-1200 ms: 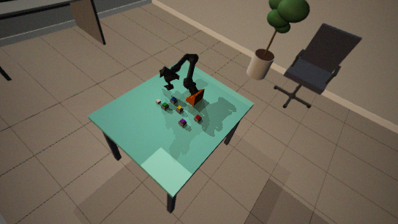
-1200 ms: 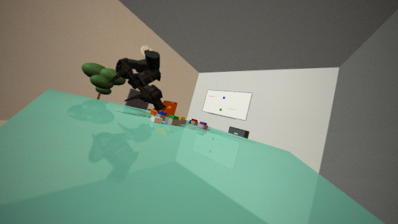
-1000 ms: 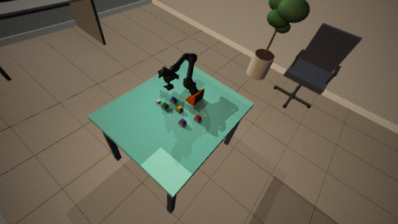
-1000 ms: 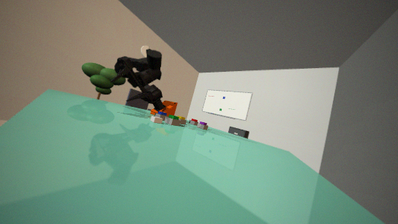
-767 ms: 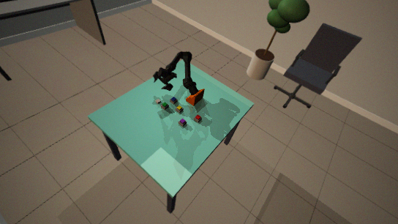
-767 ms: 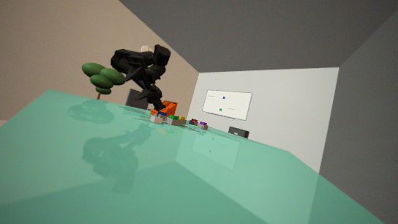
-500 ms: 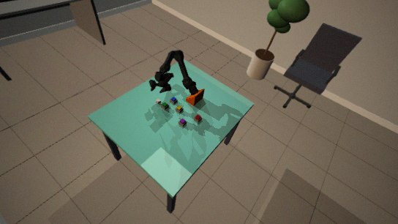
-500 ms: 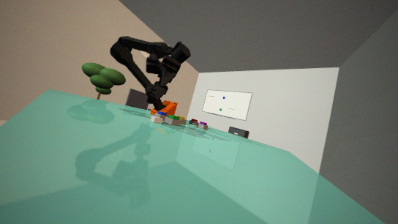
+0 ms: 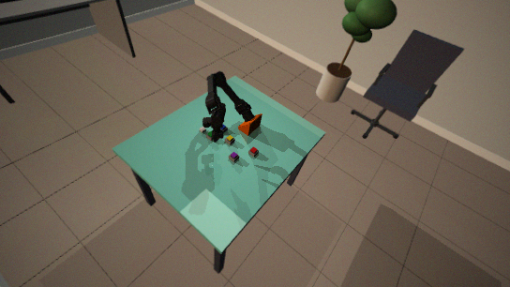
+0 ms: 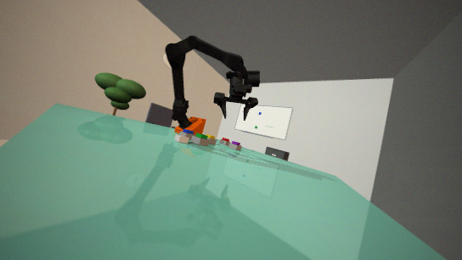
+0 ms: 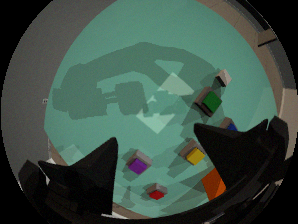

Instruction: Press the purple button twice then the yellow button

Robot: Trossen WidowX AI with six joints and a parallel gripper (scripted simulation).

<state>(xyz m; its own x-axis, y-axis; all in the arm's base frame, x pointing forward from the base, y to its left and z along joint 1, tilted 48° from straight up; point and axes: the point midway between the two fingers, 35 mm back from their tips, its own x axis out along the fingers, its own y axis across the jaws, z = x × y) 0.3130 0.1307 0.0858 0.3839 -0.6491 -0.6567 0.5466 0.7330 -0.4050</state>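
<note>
Right now my gripper tip is 120 mm to the right of the purple button, 100 mm above it and 60 mm past it. The rest, counted from my gripper tip: blue button: 160 mm behind, 100 mm to the right, 100 mm below; then yellow button: 130 mm behind, 100 mm below; then green button: 100 mm to the right, 100 mm below, 60 mm behind.
</note>
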